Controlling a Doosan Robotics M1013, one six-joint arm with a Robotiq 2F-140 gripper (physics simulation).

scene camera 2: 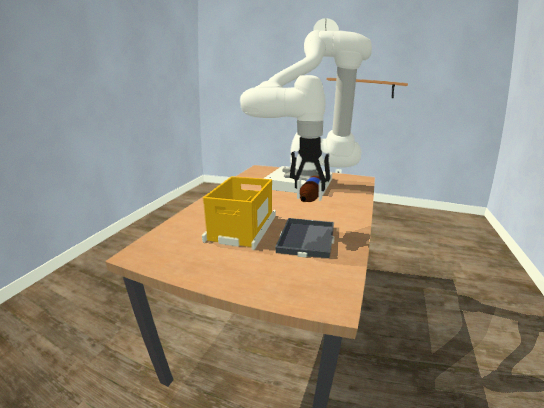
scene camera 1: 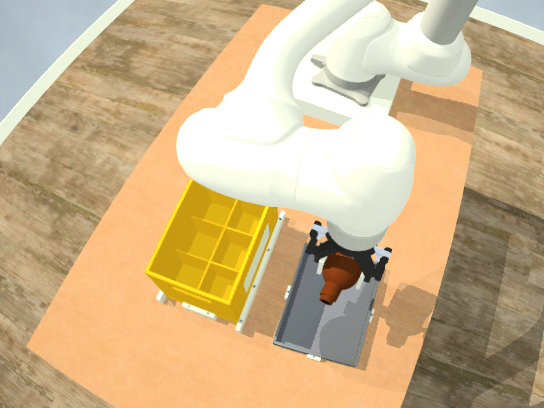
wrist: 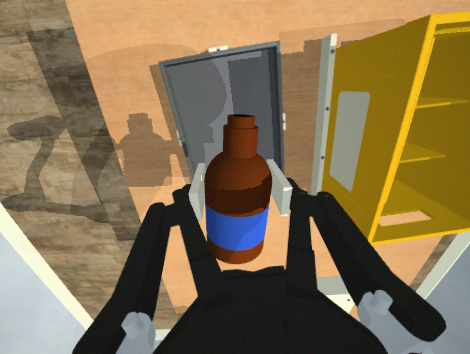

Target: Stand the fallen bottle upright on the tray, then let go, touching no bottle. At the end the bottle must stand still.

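Places are measured from the arm's base along level axes (x ahead, y left, z up), in millimetres.
Pixels of known places: gripper, between the fingertips: (wrist: 236, 172); arm's base, origin of its link: (scene camera 2: 303, 176) (scene camera 1: 349, 78).
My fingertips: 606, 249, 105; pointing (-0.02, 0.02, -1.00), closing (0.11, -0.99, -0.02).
Ahead of a thing's pixels: the offset from my fingertips to its middle, as dx, dy, dz. "spot": to the spot under its first point. Level surfaces: height alone.
A brown bottle @(-7, -1, +26) (scene camera 1: 341, 270) (scene camera 2: 308, 192) (wrist: 237, 232) with a blue label is held in the air, lying nearly level. Its neck points away from the arm's base, tipped slightly down in the scene views. My gripper (scene camera 1: 340, 273) (scene camera 2: 310, 193) (wrist: 236, 172) is shut on the bottle, with one light pad on each side of its body near the shoulder. The grey tray (scene camera 1: 345, 335) (scene camera 2: 305, 235) (wrist: 192, 90) lies flat on the table. The bottle hangs well above it, apart from it, over or behind its rear part. The gripper hides the tray's rear edge.
A yellow crate @(+48, -269, -70) (scene camera 1: 220, 307) (scene camera 2: 230, 225) (wrist: 390, 100) with dividers stands beside the tray, its walls much higher than the tray's rim. A white rail @(spot: +45, -164, -128) (scene camera 1: 260, 275) (wrist: 327, 110) runs along the crate's tray side. Small white brackets hold the tray's edges. The table's @(dz -157) (scene camera 1: 125, 340) (scene camera 2: 200, 275) side edge is near the tray.
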